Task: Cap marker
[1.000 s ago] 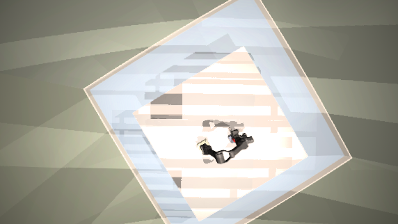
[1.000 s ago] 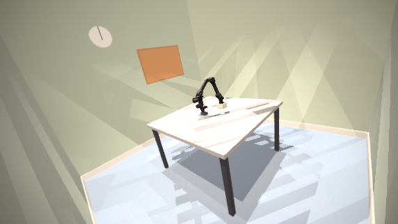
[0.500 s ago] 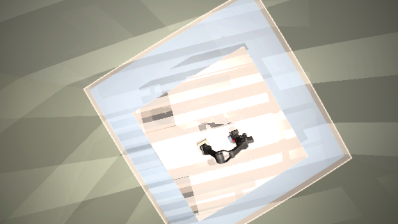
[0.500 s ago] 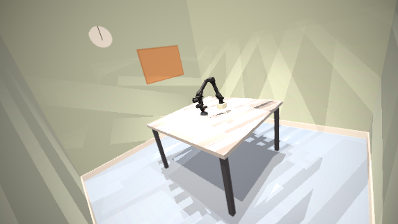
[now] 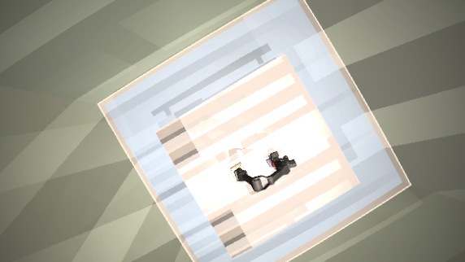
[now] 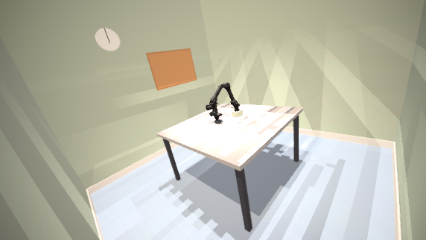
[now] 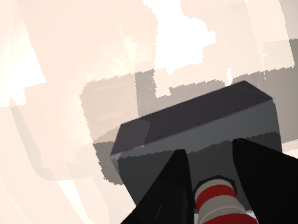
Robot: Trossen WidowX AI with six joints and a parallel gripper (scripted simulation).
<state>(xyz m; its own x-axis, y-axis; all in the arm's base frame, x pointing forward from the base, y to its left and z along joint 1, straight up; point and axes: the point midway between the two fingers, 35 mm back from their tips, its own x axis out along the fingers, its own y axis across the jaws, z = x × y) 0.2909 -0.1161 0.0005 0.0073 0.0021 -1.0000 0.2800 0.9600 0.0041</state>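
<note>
The red cap lies 20 mm behind my gripper tip, 10 mm to the left of it and 50 mm above it. Round my gripper tip: holder block 20 mm behind, 10 mm to the left, 20 mm below.
</note>
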